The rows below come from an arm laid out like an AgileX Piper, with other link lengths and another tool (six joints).
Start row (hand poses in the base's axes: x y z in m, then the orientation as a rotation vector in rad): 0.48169, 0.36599, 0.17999, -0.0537, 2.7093, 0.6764
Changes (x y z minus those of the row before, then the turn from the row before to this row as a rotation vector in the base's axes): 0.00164, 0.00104, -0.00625, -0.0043, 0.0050, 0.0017; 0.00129, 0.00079, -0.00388, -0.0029, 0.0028, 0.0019; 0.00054, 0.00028, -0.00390, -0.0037, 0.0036, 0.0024; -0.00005, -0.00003, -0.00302, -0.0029, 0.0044, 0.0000; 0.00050, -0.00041, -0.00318, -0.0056, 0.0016, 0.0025; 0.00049, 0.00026, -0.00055, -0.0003, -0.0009, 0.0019; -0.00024, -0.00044, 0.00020, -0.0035, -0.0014, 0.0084; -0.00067, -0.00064, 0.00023, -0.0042, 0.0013, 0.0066; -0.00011, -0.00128, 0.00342, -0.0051, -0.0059, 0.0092; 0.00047, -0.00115, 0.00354, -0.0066, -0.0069, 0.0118; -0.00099, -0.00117, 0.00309, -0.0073, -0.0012, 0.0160; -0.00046, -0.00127, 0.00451, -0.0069, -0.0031, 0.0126; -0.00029, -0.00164, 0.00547, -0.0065, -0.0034, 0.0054
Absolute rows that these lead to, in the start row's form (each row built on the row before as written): 0.48333, 0.36703, 0.17374, -0.0554, 2.7158, 0.6721; 0.48462, 0.36782, 0.16986, -0.0578, 2.7198, 0.6693; 0.48516, 0.36810, 0.16596, -0.0608, 2.7249, 0.6657; 0.48511, 0.36807, 0.16294, -0.0601, 2.7301, 0.6627; 0.48561, 0.36766, 0.15976, -0.0643, 2.7339, 0.6561; 0.48610, 0.36792, 0.15921, -0.0673, 2.7334, 0.6560; 0.48586, 0.36748, 0.15941, -0.0801, 2.7344, 0.6532; 0.48519, 0.36684, 0.15964, -0.0898, 2.7380, 0.6496; 0.48508, 0.36556, 0.16306, -0.1054, 2.7353, 0.6439; 0.48555, 0.36441, 0.16660, -0.1252, 2.7323, 0.6366; 0.48456, 0.36324, 0.16969, -0.1493, 2.7353, 0.6308; 0.48410, 0.36197, 0.17420, -0.1691, 2.7359, 0.6241; 0.48381, 0.36033, 0.17967, -0.1790, 2.7354, 0.6159
